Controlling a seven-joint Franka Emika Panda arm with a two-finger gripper.
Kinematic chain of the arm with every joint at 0, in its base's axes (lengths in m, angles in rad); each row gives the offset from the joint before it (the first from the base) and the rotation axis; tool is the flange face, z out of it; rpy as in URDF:
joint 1: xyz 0 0 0.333 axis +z
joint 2: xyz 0 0 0 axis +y
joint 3: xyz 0 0 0.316 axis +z
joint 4: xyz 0.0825 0 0 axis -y
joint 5: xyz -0.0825 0 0.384 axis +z
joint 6: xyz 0 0 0 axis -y
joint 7: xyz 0.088 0 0 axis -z
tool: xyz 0 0 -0.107 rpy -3.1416 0 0
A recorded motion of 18 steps. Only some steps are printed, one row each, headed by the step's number.
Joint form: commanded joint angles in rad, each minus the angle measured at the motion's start. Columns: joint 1, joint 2, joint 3, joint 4, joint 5, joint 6, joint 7.
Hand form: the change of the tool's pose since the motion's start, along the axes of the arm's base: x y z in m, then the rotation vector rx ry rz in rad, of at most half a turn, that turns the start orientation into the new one. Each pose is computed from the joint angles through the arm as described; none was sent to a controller.
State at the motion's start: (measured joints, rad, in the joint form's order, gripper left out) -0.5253 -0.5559 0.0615 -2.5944 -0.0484 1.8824 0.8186
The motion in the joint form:
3: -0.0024 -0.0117 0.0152 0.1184 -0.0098 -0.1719 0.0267
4: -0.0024 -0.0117 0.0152 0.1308 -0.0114 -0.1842 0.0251
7: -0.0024 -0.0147 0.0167 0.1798 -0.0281 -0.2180 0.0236
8: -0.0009 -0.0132 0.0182 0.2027 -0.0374 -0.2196 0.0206
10: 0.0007 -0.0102 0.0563 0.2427 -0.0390 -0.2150 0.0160
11: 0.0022 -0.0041 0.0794 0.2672 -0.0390 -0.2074 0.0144
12: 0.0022 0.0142 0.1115 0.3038 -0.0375 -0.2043 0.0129
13: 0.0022 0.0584 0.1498 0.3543 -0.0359 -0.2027 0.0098
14: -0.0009 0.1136 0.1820 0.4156 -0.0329 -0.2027 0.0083
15: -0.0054 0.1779 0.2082 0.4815 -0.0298 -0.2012 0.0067
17: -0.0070 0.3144 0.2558 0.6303 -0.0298 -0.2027 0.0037
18: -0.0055 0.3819 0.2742 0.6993 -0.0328 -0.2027 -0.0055
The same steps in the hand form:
3: 0.0030 0.0035 0.0461 -0.0054 0.0470 -0.0222
4: 0.0035 0.0032 0.0509 -0.0067 0.0476 -0.0209
7: 0.0062 0.0014 0.0723 -0.0303 0.0391 -0.0154
8: 0.0094 0.0005 0.0823 -0.0472 0.0256 -0.0070
10: 0.0225 0.0130 0.0995 -0.0833 -0.0019 0.0333
11: 0.0315 0.0211 0.1087 -0.1037 -0.0203 0.0580
12: 0.0448 0.0317 0.1183 -0.1225 -0.0342 0.0896
13: 0.0650 0.0432 0.1238 -0.1325 -0.0372 0.1307
14: 0.0868 0.0511 0.1293 -0.1334 -0.0428 0.1632
15: 0.1099 0.0553 0.1328 -0.1260 -0.0493 0.1902
17: 0.1583 0.0643 0.1410 -0.1058 -0.0717 0.2480
18: 0.1809 0.0670 0.1417 -0.0910 -0.0806 0.2807

